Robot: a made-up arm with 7 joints. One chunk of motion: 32 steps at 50 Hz.
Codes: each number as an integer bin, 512 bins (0 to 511) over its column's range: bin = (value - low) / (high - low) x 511, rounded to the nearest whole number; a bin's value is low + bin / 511 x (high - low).
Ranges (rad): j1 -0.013..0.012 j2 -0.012..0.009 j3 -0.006..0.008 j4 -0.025..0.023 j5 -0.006..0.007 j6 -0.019..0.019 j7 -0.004..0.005
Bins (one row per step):
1: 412 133 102 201 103 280 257
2: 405 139 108 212 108 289 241
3: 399 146 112 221 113 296 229
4: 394 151 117 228 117 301 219
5: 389 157 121 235 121 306 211
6: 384 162 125 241 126 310 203
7: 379 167 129 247 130 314 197
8: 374 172 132 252 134 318 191
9: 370 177 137 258 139 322 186
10: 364 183 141 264 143 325 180
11: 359 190 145 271 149 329 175
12: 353 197 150 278 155 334 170
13: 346 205 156 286 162 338 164
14: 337 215 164 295 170 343 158
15: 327 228 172 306 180 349 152
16: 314 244 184 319 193 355 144
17: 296 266 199 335 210 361 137
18: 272 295 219 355 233 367 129
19: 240 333 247 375 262 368 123
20: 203 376 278 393 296 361 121
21: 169 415 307 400 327 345 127
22: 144 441 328 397 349 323 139
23: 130 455 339 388 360 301 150
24: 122 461 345 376 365 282 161
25: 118 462 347 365 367 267 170
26: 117 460 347 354 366 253 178
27: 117 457 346 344 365 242 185
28: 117 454 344 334 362 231 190
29: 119 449 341 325 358 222 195
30: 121 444 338 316 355 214 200
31: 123 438 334 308 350 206 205
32: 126 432 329 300 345 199 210
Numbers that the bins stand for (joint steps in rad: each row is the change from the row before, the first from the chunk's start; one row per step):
1: 0.00716 -0.00653 -0.00321 -0.00612 -0.00338 0.00182 0.00053
2: 0.00681 -0.00629 -0.00304 -0.00509 -0.00325 0.00249 0.00024
3: 0.00652 -0.00600 -0.00293 -0.00424 -0.00313 0.00301 0.00003
4: 0.00628 -0.00579 -0.00279 -0.00358 -0.00302 0.00338 -0.00014
5: 0.00603 -0.00555 -0.00268 -0.00293 -0.00292 0.00376 -0.00028
6: 0.00579 -0.00534 -0.00258 -0.00236 -0.00279 0.00405 -0.00042
7: 0.00554 -0.00514 -0.00247 -0.00180 -0.00269 0.00435 -0.00053
8: 0.00530 -0.00493 -0.00238 -0.00133 -0.00259 0.00465 -0.00064
9: 0.00510 -0.00473 -0.00225 -0.00077 -0.00246 0.00495 -0.00072
10: 0.00481 -0.00448 -0.00214 -0.00020 -0.00236 0.00517 -0.00083
11: 0.00456 -0.00419 -0.00203 0.00046 -0.00221 0.00547 -0.00092
12: 0.00427 -0.00390 -0.00189 0.00111 -0.00206 0.00584 -0.00101
13: 0.00393 -0.00358 -0.00173 0.00186 -0.00188 0.00614 -0.00111
14: 0.00349 -0.00316 -0.00151 0.00271 -0.00168 0.00651 -0.00122
15: 0.00300 -0.00263 -0.00129 0.00374 -0.00142 0.00695 -0.00132
16: 0.00236 -0.00197 -0.00096 0.00496 -0.00109 0.00740 -0.00146
17: 0.00148 -0.00107 -0.00055 0.00647 -0.00066 0.00785 -0.00159
18: 0.00031 0.00012 0.00000 0.00835 -0.00007 0.00829 -0.00173
19: -0.00126 0.00168 0.00077 0.01023 0.00067 0.00837 -0.00183
20: -0.00307 0.00345 0.00162 0.01192 0.00153 0.00785 -0.00187
21: -0.00473 0.00505 0.00241 0.01257 0.00232 0.00666 -0.00176
22: -0.00595 0.00612 0.00299 0.01229 0.00288 0.00502 -0.00155
23: -0.00664 0.00670 0.00329 0.01145 0.00316 0.00338 -0.00136
24: -0.00703 0.00695 0.00345 0.01032 0.00329 0.00197 -0.00116
25: -0.00723 0.00699 0.00351 0.00929 0.00334 0.00086 -0.00101
26: -0.00728 0.00690 0.00351 0.00825 0.00331 -0.00019 -0.00086
27: -0.00728 0.00678 0.00348 0.00731 0.00329 -0.00100 -0.00074
28: -0.00728 0.00666 0.00342 0.00637 0.00321 -0.00182 -0.00065
29: -0.00718 0.00645 0.00334 0.00553 0.00311 -0.00249 -0.00057
30: -0.00708 0.00625 0.00326 0.00468 0.00303 -0.00309 -0.00048
31: -0.00698 0.00600 0.00315 0.00393 0.00290 -0.00368 -0.00039
32: -0.00684 0.00575 0.00301 0.00318 0.00278 -0.00420 -0.00030

